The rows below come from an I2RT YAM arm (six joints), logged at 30 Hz.
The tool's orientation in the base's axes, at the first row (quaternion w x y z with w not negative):
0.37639, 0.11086, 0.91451, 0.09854
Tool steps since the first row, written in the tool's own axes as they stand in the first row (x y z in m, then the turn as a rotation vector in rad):
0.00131, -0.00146, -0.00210, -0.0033, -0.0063, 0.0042
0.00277, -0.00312, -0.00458, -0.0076, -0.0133, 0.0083
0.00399, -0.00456, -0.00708, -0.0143, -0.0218, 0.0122
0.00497, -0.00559, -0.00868, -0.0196, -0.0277, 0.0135
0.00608, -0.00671, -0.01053, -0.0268, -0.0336, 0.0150
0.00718, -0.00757, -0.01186, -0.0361, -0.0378, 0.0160
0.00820, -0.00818, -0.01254, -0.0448, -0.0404, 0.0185
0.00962, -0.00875, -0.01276, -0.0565, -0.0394, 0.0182
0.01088, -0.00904, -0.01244, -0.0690, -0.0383, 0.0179
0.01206, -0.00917, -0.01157, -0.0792, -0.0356, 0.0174
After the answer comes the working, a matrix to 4 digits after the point.
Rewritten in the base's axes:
-0.00259, -0.00124, 0.00021, 0.0045, -0.0065, -0.0024
-0.00557, -0.00266, 0.00052, 0.0094, -0.0140, -0.0042
-0.00838, -0.00394, 0.00107, 0.0158, -0.0236, -0.0047
-0.01032, -0.00481, 0.00127, 0.0196, -0.0306, -0.0037
-0.01255, -0.00575, 0.00152, 0.0249, -0.0381, -0.0015
-0.01437, -0.00640, 0.00149, 0.0315, -0.0446, 0.0029
-0.01563, -0.00676, 0.00112, 0.0390, -0.0492, 0.0063
-0.01685, -0.00694, 0.00018, 0.0470, -0.0516, 0.0146
-0.01753, -0.00683, -0.00096, 0.0555, -0.0540, 0.0234
-0.01774, -0.00655, -0.00239, 0.0626, -0.0543, 0.0313

The tool's axes in the first row as the columns of a matrix, in the base's axes (rounded; the answer above uses it unrounded):
-0.6921, 0.1286, 0.7103
0.2769, 0.9560, 0.0968
-0.6666, 0.2637, -0.6972

